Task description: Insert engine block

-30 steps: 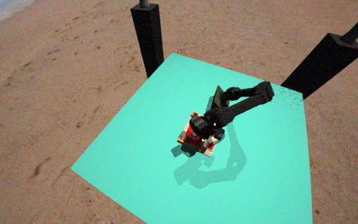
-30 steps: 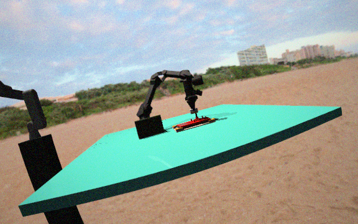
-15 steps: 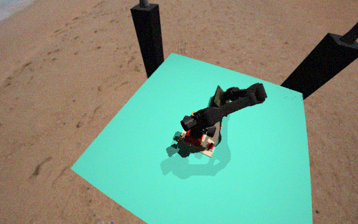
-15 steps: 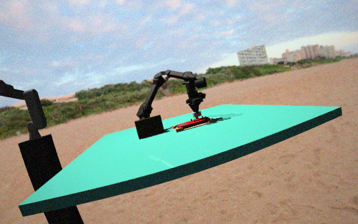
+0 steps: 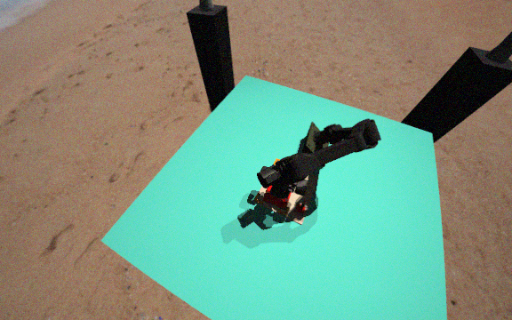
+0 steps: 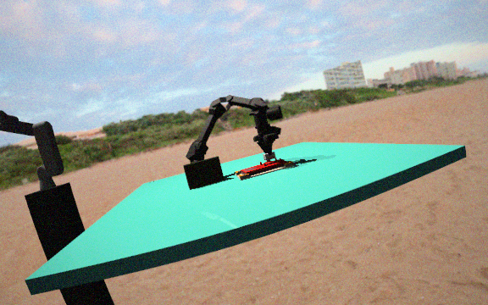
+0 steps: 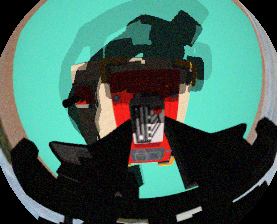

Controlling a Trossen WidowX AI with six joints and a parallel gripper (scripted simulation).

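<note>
The engine block lies 10 mm below my gripper tip. Round my gripper tip: dark peg: 40 mm ahead, 110 mm to the left, 30 mm below.
</note>
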